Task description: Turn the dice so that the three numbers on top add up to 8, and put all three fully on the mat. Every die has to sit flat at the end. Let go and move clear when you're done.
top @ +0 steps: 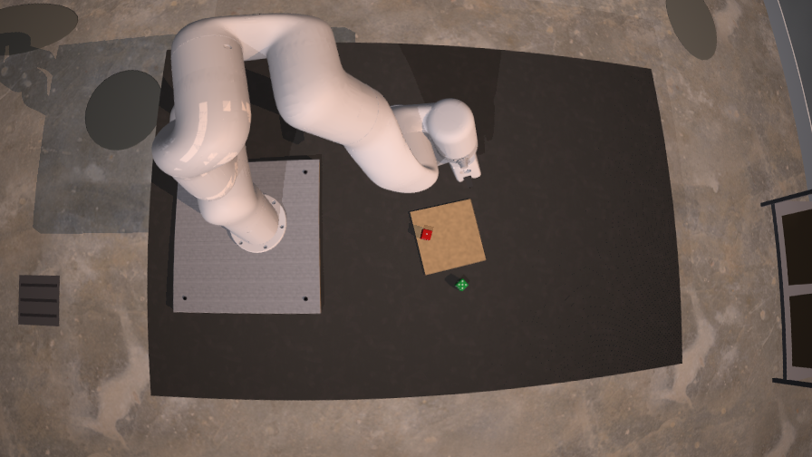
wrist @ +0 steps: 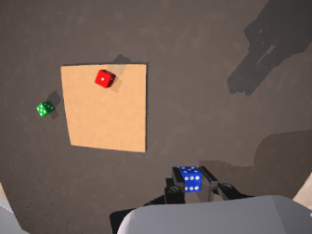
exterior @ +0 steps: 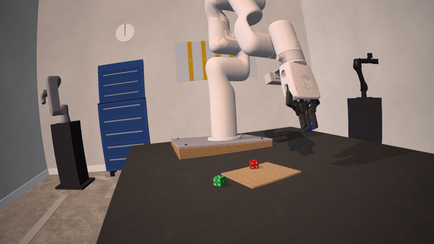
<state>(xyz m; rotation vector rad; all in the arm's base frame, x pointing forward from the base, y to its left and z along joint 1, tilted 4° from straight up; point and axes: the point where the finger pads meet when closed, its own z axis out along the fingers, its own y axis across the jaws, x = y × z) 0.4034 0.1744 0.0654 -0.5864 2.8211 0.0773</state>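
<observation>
The blue die is 1 cm below my hand. Also, from my hand: tan mat (1 cm ahead, 13 cm to the right, 11 cm below); then green die (5 cm ahead, 24 cm to the right, 10 cm below); then red die (4 cm behind, 14 cm to the right, 10 cm below).
</observation>
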